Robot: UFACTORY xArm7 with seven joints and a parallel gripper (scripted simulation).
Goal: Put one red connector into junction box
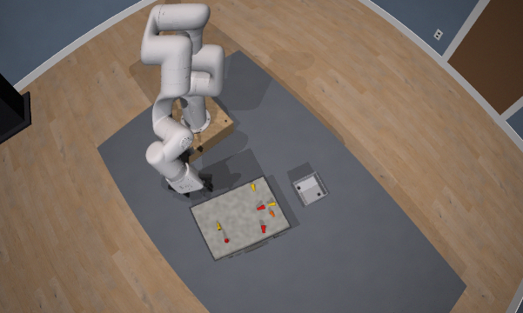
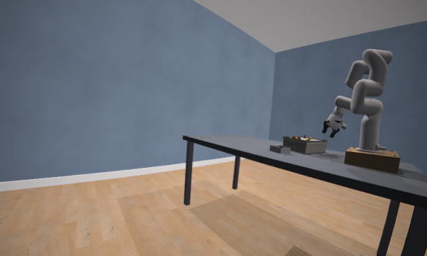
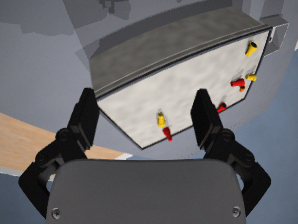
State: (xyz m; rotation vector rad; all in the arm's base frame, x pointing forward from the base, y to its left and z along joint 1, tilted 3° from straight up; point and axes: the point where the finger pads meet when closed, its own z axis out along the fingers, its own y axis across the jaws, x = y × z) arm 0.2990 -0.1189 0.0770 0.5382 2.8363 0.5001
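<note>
Right now my hand is 19 cm to the right of the orange connector, 18 cm short of it and 5 cm above it. Round my hand: tool case 14 cm ahead, 9 cm below, 8 cm to the left.
</note>
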